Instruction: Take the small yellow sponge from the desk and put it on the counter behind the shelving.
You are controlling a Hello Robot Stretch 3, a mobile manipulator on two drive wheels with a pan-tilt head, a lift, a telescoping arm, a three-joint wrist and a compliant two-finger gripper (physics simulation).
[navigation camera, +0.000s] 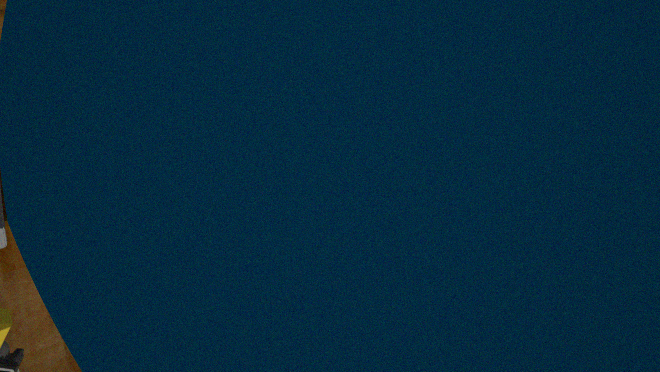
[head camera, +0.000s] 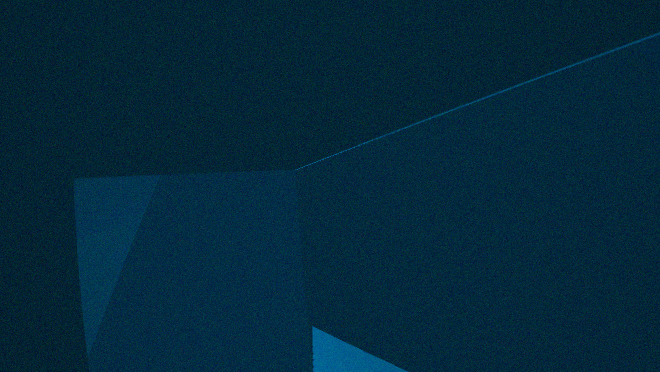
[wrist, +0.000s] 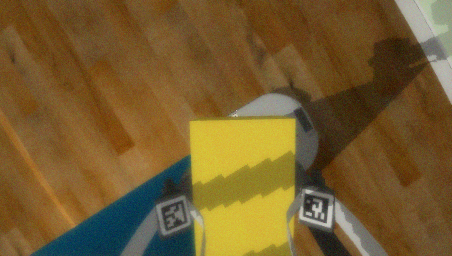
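Places are measured from the robot's base along level axes (x right, y ahead, z up), in metres.
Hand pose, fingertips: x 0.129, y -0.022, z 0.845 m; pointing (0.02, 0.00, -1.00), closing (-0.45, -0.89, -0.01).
Note:
After its pixels a point has its place.
The yellow sponge (wrist: 242, 165) stands large in the middle of the wrist view, between the two fingers, with shadow bands across it. My gripper (wrist: 241, 179) @[x 0.129, y -0.022, z 0.845 m] is shut on it, one finger against each side. The sponge is held above the wooden floor. In the navigation view, a bit of the yellow sponge (navigation camera: 4, 336) @[x 0.112, y 0.022, z 0.889 m] shows at the lower left edge, above a dark gripper part. A dark blue surface (head camera: 450, 225) (navigation camera: 350, 185), perhaps the shelving's side, fills most of the head and navigation views. The desk and the counter cannot be made out.
Wooden floor (wrist: 125, 60) (navigation camera: 35, 320) @[x 0.493, y 0.085, z 0.000 m] lies below the gripper. A blue panel (wrist: 120, 215) stands at the lower left of the wrist view, close to the left finger. A white baseboard and pale green wall (wrist: 440, 15) are at the upper right. My grey base (wrist: 275, 105) shows behind the sponge.

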